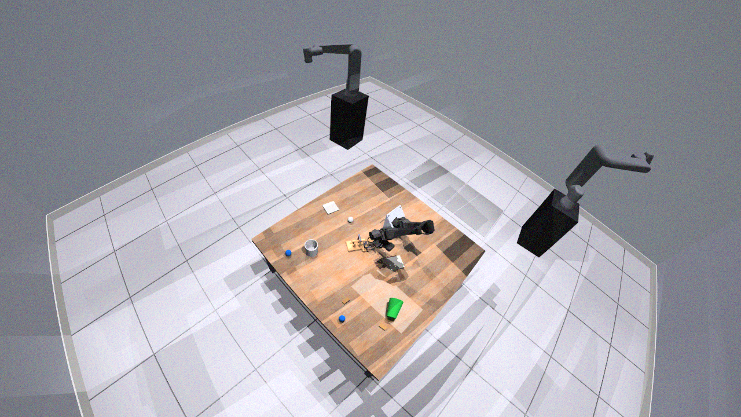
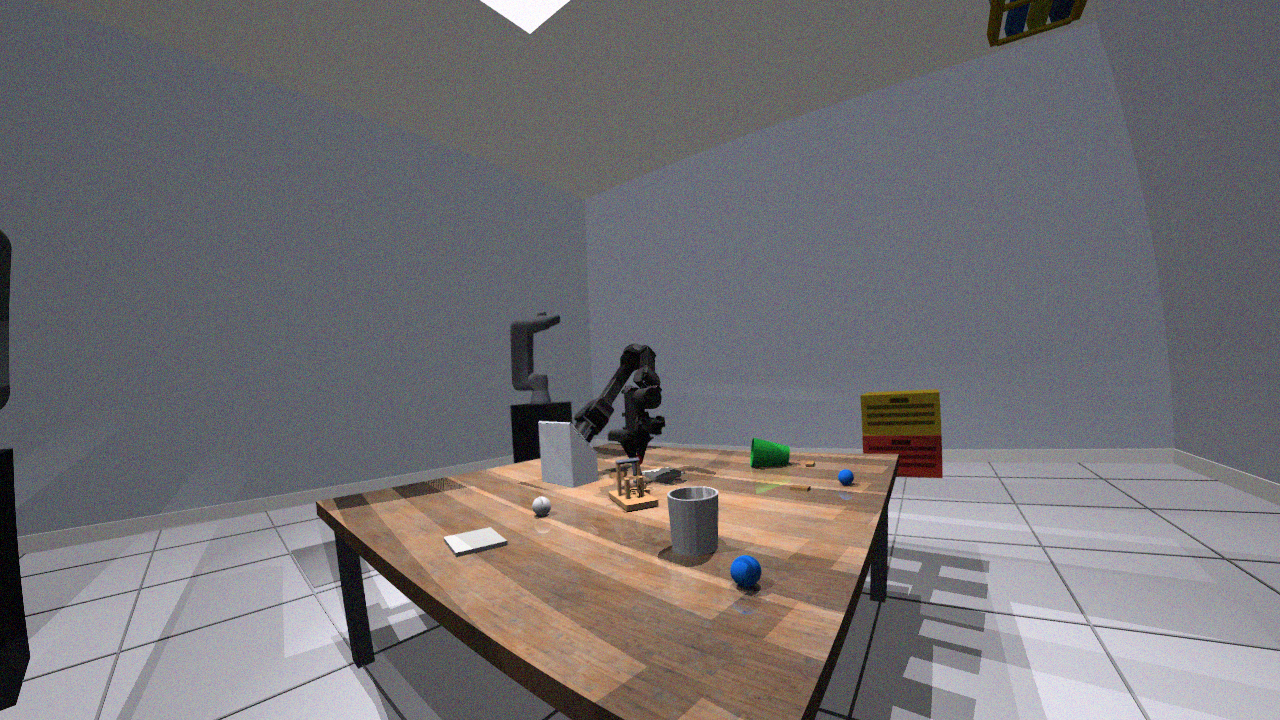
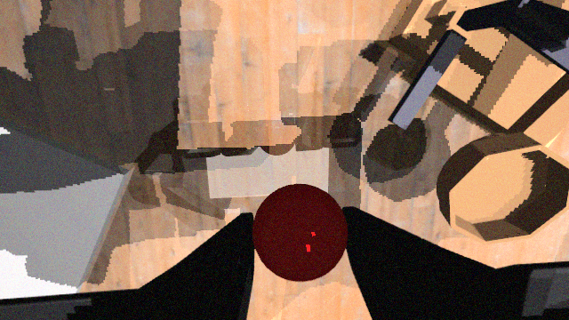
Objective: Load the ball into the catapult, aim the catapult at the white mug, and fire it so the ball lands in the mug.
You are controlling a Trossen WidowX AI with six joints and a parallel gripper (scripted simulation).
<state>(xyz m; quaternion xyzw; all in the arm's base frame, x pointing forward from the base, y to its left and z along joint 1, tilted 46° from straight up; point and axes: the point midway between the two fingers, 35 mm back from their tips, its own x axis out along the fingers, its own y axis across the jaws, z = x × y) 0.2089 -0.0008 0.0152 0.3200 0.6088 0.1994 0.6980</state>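
The catapult is 11 cm to the right of my gripper tip, 4 cm ahead of it and 2 cm below it. The rest, counted from my gripper tip: red ball: 1 cm above; whitish-grey mug: 35 cm to the right, 32 cm ahead, 4 cm below; white ball: 32 cm to the right, 8 cm behind, 5 cm below.
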